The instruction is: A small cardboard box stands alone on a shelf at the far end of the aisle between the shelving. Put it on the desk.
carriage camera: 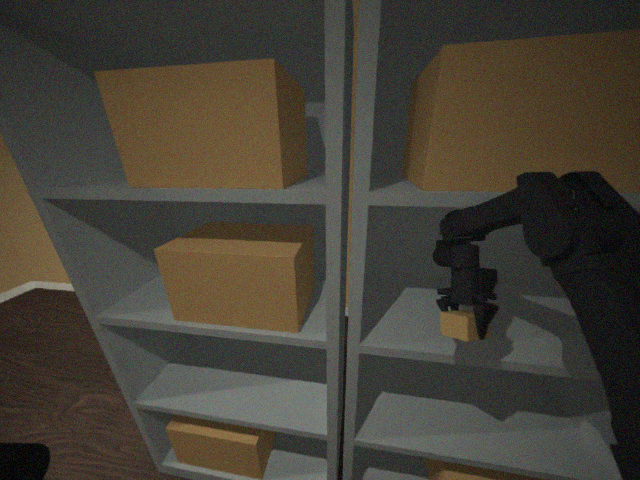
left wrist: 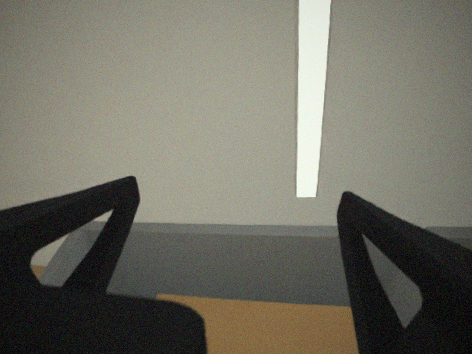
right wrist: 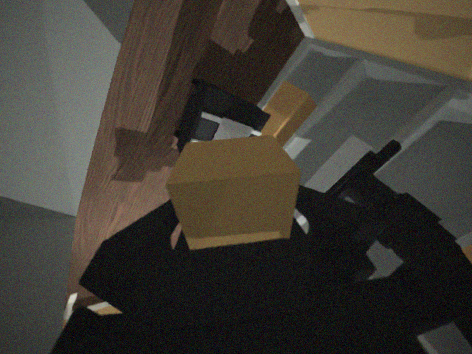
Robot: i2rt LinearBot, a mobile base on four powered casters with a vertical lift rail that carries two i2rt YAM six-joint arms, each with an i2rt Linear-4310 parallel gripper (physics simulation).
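Places are measured from the left arm's base along level axes (x left, y back, z up), in centimetres.
Pixels of known places: left gripper, fingertip midpoint: (left wrist: 236, 195); right arm's base, link origin: (right wrist: 353, 180).
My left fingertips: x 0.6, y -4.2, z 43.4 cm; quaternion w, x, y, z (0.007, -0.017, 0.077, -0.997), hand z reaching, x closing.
Note:
For each thing: its top centre in the pictures, then the offset to it from my left fingertips. Level surfaces: height alone.
- small cardboard box, top centre: (right wrist: 273, 277) (carriage camera: 469, 307) dx -65.9, dy -30.3, dz -35.5 cm
- lower box, top centre: (carriage camera: 225, 403) dx +17.1, dy -64.9, dz -121.5 cm
- Wooden floor, surface height: dz -156.2 cm
The small cardboard box (carriage camera: 458, 325) (right wrist: 237, 210) is held between the fingers of my right gripper (carriage camera: 465, 322), which is shut on it. In the carriage camera view the gripper points down and the box hangs at its tips, in front of the right shelf unit. In the right wrist view the box fills the middle, with the dark gripper below it. My left gripper (left wrist: 236, 195) is open, its two fingers wide apart with nothing between them. The desk does not show clearly in these views.
Grey shelf units (carriage camera: 336, 155) stand ahead, side by side. Large cardboard boxes (carriage camera: 201, 129) (carriage camera: 532, 113) (carriage camera: 232, 284) stand on their boards, and a lower box (carriage camera: 214, 446) sits at bottom left. Wooden floor (carriage camera: 56, 382) (right wrist: 135, 150) shows. A ceiling light (left wrist: 311, 100) shows above the left gripper.

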